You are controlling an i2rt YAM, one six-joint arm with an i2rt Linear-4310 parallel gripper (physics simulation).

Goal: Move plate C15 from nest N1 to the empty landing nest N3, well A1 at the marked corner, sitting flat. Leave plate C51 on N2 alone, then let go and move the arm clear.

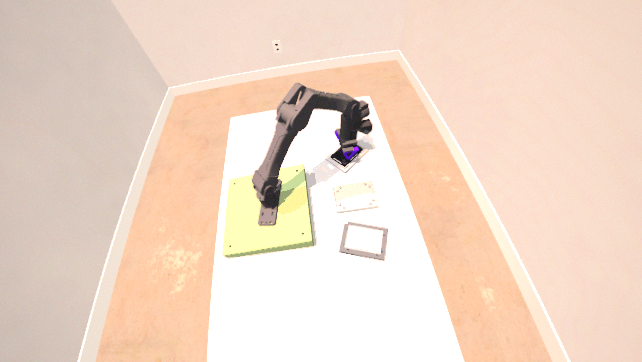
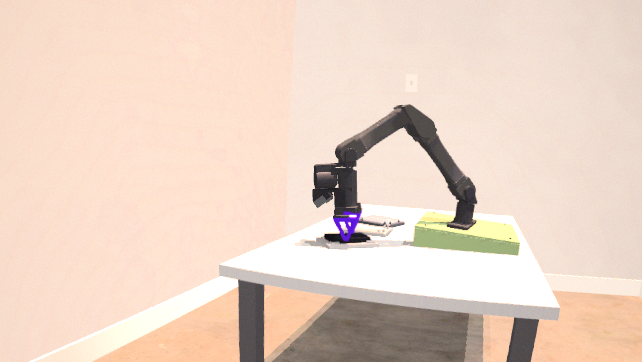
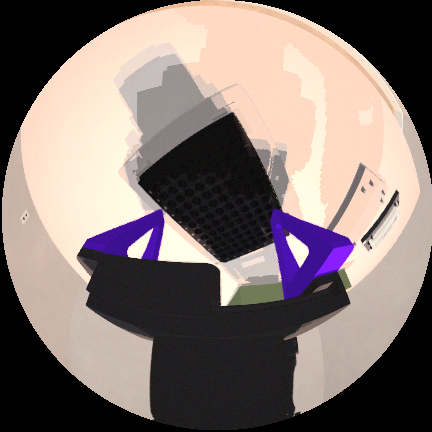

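A black well plate (image 1: pixel 339 158) (image 2: pixel 332 238) (image 3: pixel 210 170) lies in a pale nest (image 1: pixel 346 169) (image 2: pixel 350 245) (image 3: pixel 246 107), turned at an angle. My gripper (image 1: pixel 344 144) (image 2: pixel 346 238) (image 3: pixel 217 214) is open and points down low over this plate, purple fingertips near its top; contact is unclear. A pale nest with corner pegs (image 1: pixel 355 196) (image 2: pixel 367 230) (image 3: pixel 356 206) is empty in the middle. A light plate (image 1: pixel 364 240) (image 2: pixel 380 220) (image 3: pixel 384 230) sits in a dark grey nest (image 1: pixel 364 226). Plate labels, nest labels and the A1 mark cannot be read.
The arm stands on a thick yellow-green base block (image 1: pixel 250 225) (image 2: pixel 465 242) (image 3: pixel 260 295), beside the row of nests on a white table (image 1: pixel 320 310) (image 2: pixel 400 280). The arm's shadow falls across the table around the black plate.
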